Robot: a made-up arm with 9 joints.
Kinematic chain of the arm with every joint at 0, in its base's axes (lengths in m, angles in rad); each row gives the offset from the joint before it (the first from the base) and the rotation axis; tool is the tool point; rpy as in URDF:
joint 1: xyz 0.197 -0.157 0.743 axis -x
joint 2: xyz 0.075 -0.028 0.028 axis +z
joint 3: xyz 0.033 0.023 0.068 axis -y
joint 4: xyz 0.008 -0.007 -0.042 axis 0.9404 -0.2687 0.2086
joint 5: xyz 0 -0.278 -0.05 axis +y
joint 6: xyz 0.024 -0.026 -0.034 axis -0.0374 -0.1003 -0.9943
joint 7: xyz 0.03 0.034 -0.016 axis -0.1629 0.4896 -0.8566
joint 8: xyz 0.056 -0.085 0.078 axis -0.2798 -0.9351 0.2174
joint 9: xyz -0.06 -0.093 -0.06 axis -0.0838 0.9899 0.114
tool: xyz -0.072 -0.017 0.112 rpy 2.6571 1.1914 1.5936
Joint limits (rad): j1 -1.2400..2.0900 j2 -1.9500..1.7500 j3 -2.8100..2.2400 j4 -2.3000..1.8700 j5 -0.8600..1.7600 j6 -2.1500..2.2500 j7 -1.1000..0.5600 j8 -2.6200..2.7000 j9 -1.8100..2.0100
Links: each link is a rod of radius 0.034 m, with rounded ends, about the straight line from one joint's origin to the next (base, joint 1, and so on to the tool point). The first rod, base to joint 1, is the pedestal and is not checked.
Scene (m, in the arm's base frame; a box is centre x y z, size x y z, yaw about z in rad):
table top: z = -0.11
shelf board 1: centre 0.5 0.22 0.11 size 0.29 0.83 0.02 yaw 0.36
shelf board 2: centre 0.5 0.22 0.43 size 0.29 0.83 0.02 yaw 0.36
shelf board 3: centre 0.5 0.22 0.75 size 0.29 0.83 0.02 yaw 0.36
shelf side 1: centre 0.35 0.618 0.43 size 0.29 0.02 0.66 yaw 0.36
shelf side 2: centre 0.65 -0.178 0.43 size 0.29 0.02 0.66 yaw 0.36
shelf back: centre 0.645 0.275 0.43 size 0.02 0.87 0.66 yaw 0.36
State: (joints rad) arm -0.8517 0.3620 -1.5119 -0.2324 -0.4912 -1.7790 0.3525 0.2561 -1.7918
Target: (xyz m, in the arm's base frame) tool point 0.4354 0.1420 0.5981
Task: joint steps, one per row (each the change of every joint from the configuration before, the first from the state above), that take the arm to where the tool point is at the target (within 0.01 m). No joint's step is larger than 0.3 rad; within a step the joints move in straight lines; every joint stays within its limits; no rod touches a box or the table.
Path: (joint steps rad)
1: -0.0710 0.1165 0.1500 0.2260 0.0708 -0.0397 -0.0934 0.1216 -0.0046
2: -0.0710 0.1164 0.1501 0.2261 0.0707 -0.0397 -0.0934 0.1217 -0.0045
3: -0.0711 0.1165 0.1500 0.2260 0.0708 -0.0397 -0.0934 0.1216 -0.0045
4: -0.0710 0.1165 0.1500 0.2260 0.0708 -0.0397 -0.0934 0.1217 -0.0046
5: -0.1042 -0.0026 0.2596 -0.0057 -0.1276 0.2441 0.2962 -0.1780 0.0000

